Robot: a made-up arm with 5 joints. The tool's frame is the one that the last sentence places. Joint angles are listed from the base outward.
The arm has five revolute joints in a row. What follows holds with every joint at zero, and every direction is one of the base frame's.
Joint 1 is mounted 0.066 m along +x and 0.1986 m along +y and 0.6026 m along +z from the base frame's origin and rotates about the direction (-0.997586, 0.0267, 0.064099), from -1.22 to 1.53 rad.
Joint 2 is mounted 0.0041 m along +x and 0.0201 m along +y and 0.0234 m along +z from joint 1 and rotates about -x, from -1.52 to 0.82 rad.
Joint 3 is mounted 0.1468 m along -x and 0.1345 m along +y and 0.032 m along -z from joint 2 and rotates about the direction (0.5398, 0.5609, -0.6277), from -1.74 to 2.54 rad.
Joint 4 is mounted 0.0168 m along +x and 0.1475 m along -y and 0.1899 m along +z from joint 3 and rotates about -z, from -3.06 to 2.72 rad.
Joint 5 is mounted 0.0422 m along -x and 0.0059 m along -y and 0.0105 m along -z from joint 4 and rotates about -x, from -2.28 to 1.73 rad.
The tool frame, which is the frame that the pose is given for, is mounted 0.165 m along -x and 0.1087 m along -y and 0.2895 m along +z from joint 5; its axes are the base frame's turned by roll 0.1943, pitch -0.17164 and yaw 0.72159 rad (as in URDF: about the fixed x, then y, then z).
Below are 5 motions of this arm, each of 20 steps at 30 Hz.
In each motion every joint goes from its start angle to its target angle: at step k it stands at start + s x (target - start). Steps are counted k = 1, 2, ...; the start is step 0. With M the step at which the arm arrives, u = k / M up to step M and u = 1 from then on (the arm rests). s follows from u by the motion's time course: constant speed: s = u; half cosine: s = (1 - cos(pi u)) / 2; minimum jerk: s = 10 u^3 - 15 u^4 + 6 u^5.
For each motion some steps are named. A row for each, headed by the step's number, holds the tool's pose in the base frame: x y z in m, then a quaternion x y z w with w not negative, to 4 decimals.
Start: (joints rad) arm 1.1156 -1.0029 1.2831 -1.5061 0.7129
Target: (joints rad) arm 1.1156 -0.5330 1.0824 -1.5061 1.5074
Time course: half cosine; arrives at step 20
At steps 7, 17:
7: -0.2700 -0.0350 0.9387 0.0344 -0.0247 0.6337 0.7725
17: -0.3640 0.1920 0.9454 -0.3837 0.0701 0.6446 0.6575

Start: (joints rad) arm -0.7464 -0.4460 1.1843 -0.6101 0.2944
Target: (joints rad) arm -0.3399 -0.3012 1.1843 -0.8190 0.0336
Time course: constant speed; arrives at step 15
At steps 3, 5, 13, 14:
3: -0.2486 -0.1896 0.4590 0.8155 -0.1142 0.2356 0.5162
5: -0.2508 -0.1955 0.4733 0.8047 -0.1177 0.2394 0.5303
13: -0.2534 -0.2146 0.5316 0.7597 -0.1259 0.2629 0.5813
14: -0.2530 -0.2164 0.5390 0.7539 -0.1262 0.2666 0.5870

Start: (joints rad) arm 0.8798 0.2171 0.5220 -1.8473 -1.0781
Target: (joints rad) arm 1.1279 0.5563 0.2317 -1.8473 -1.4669
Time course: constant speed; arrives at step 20
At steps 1, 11, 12, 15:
1: 0.2382 0.1115 0.8341 0.4851 0.5137 0.4716 0.5277
11: 0.2573 0.1924 0.8081 0.4246 0.6231 0.3168 0.5755
12: 0.2585 0.1992 0.8044 0.4176 0.6317 0.2998 0.5803
15: 0.2614 0.2180 0.7924 0.3956 0.6547 0.2472 0.5947

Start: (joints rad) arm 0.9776 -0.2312 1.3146 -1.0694 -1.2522
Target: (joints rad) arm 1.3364 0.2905 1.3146 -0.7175 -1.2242
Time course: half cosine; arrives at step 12
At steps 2, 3, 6, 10, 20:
2: -0.3264 -0.1525 0.6900 0.7298 -0.1278 0.1463 0.6555
3: -0.3331 -0.1416 0.7193 0.7012 -0.1289 0.1437 0.6863
6: -0.3624 -0.0649 0.8311 0.5584 -0.1384 0.1367 0.8064
10: -0.3969 0.0728 0.9094 0.3560 -0.1587 0.1396 0.9103
20: -0.4022 0.0962 0.9147 0.3228 -0.1625 0.1413 0.9216

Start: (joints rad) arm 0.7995 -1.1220 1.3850 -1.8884 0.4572
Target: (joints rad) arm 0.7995 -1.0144 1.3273 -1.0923 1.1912
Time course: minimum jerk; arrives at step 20
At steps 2, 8, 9, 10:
2: -0.2103 -0.2246 0.5544 0.4593 -0.3284 0.6030 0.5635
8: -0.2639 -0.2043 0.6747 0.3790 -0.2376 0.5689 0.6901
9: -0.2734 -0.1908 0.7105 0.3524 -0.2071 0.5589 0.7215
10: -0.2802 -0.1734 0.7471 0.3232 -0.1737 0.5483 0.7515

